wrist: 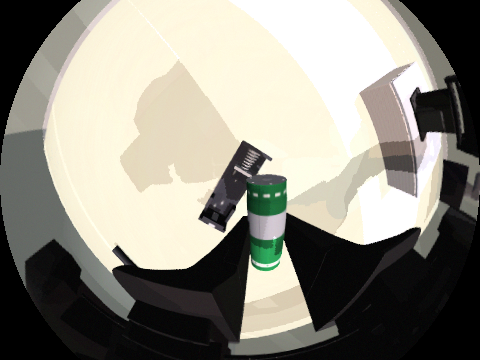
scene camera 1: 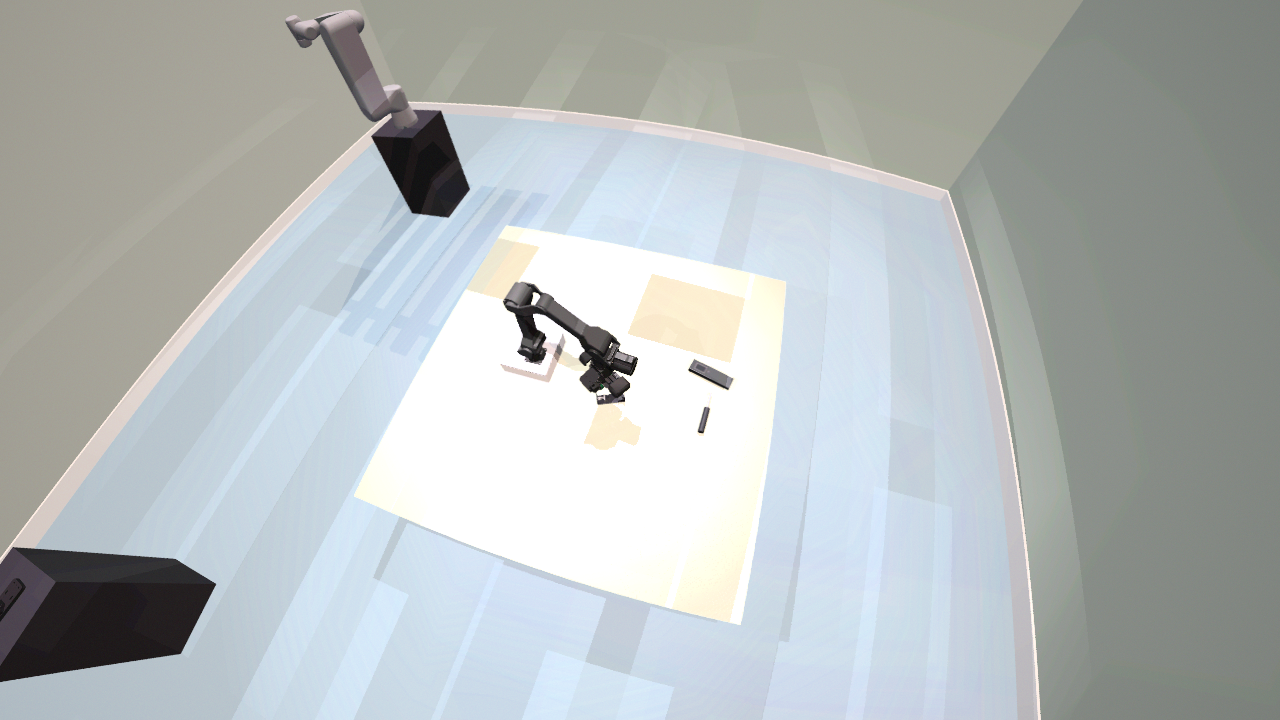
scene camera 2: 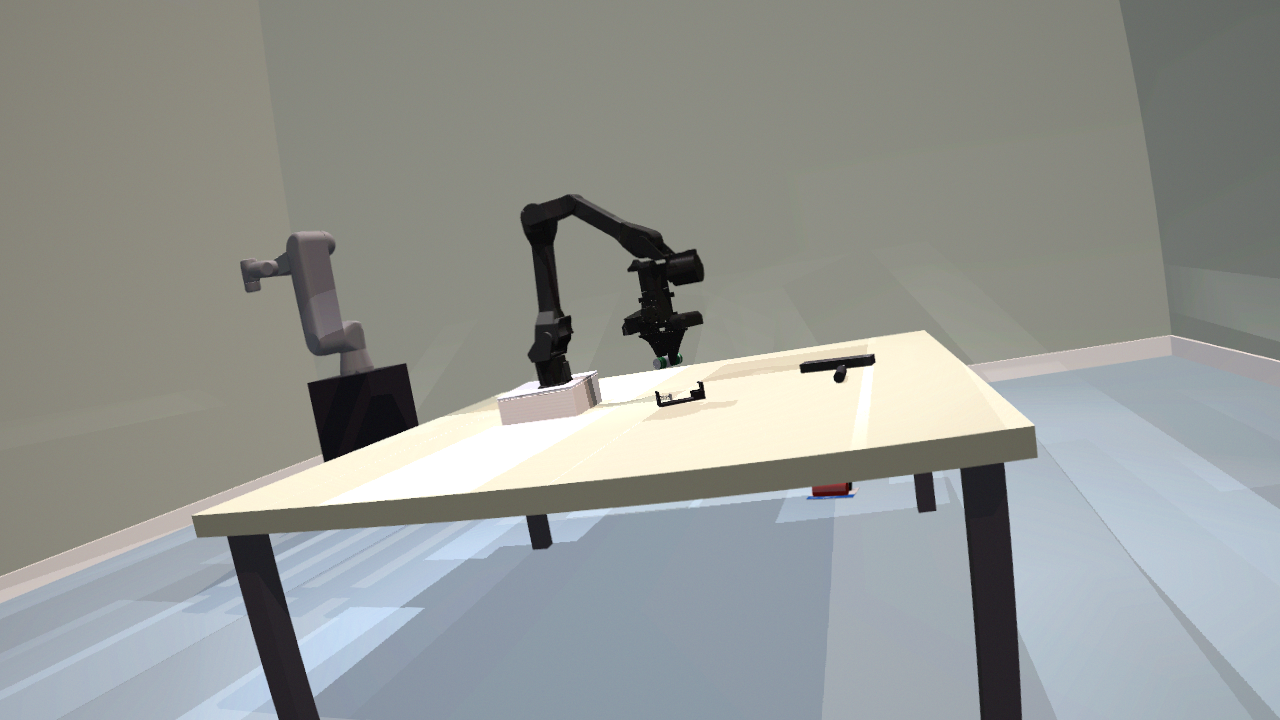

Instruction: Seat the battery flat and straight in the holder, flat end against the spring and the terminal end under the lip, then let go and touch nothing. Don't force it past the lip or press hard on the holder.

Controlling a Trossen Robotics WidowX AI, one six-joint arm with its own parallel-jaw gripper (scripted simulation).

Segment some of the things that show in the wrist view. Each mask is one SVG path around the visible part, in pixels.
My gripper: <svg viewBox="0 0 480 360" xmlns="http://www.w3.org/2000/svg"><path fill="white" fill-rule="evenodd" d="M476 219L449 204L437 228L440 235L424 259L413 249L420 237L420 227L405 229L400 235L377 243L356 244L321 231L288 212L284 244L311 313L313 329L319 332L336 325L339 335L308 347L269 355L232 355L228 348L229 343L240 343L251 240L248 216L241 217L211 252L189 268L145 269L131 264L113 268L112 275L136 300L128 313L129 320L112 312L80 279L79 264L56 239L24 261L25 288L52 331L80 360L400 360L428 331L451 296L467 261Z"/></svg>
A battery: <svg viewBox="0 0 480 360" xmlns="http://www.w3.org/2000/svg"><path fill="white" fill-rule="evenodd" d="M281 175L256 175L247 179L247 213L249 228L251 228L249 256L251 256L253 268L256 268L257 271L272 271L272 269L277 268L277 265L280 264L280 256L283 255L285 223L287 223L288 179Z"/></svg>
